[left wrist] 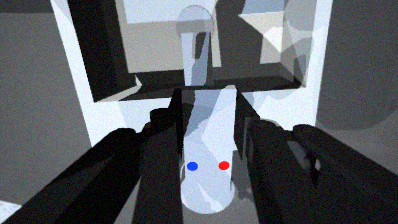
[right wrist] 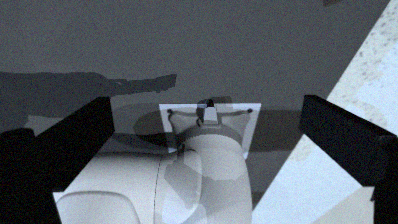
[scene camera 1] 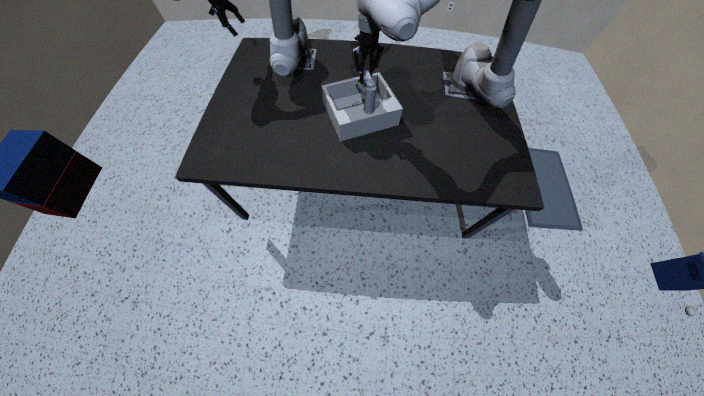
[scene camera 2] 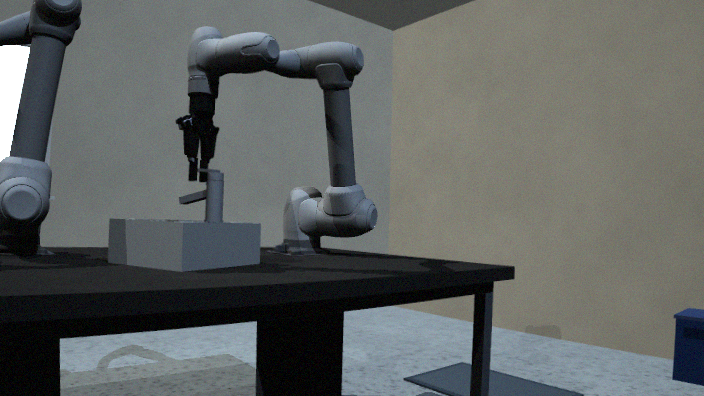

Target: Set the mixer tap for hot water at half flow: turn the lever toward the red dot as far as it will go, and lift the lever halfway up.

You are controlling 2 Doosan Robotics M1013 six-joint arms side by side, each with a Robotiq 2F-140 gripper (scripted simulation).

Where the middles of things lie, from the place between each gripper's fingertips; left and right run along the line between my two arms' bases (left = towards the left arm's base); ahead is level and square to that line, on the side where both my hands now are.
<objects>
The flat lever (left wrist: 208, 111) is 3 cm ahead of my left hand (scene camera 2: 198, 181) and 1 cm to the left of it. Also, from my left hand: white basin (scene camera 1: 347, 103) (4 cm behind, 3 cm to the right, 24 cm below).
Right now my right hand is 780 mm to the right of the white basin, 310 mm short of it and 190 mm above it. From my right hand the other things lie so: flat lever: 830 mm to the left, 370 mm ahead, 40 mm above.
</objects>
